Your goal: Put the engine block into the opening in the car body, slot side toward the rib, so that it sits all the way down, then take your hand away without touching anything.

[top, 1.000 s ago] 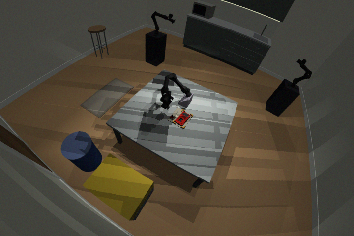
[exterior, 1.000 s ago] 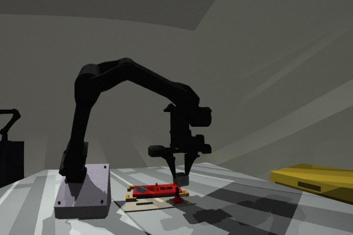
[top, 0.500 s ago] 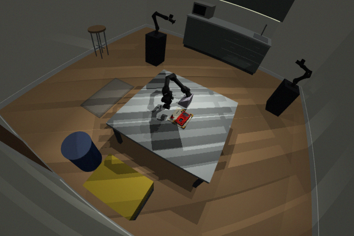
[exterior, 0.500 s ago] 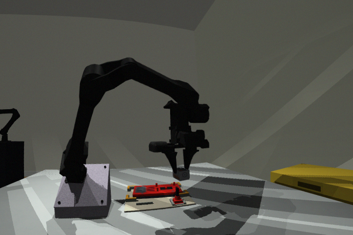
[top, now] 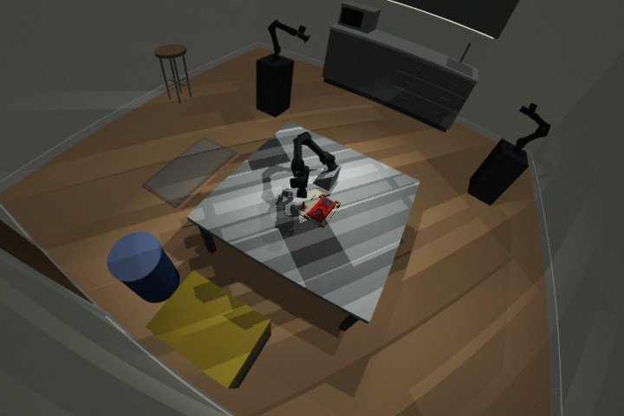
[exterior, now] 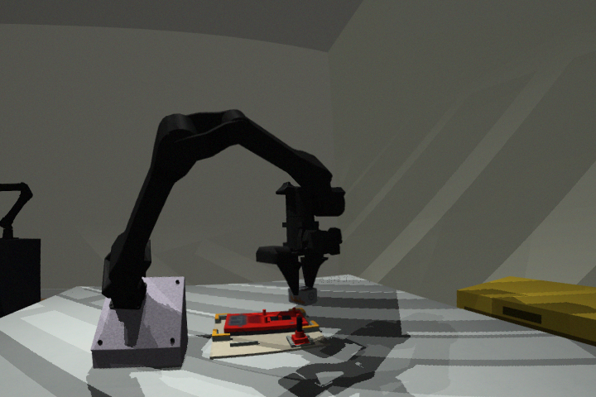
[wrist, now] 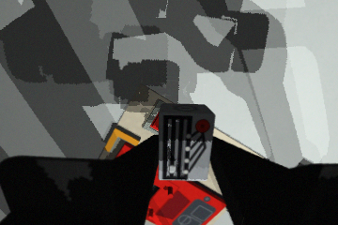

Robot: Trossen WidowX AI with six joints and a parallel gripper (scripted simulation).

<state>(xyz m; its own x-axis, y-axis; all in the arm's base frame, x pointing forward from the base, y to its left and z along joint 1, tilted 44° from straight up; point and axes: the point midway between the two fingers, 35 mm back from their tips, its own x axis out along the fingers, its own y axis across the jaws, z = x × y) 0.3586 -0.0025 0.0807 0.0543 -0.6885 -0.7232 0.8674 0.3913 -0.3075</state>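
My gripper tip is 90 mm above the grey holder and 30 mm to the right of it. From my gripper tip the other things lie so: engine block (10 mm below).
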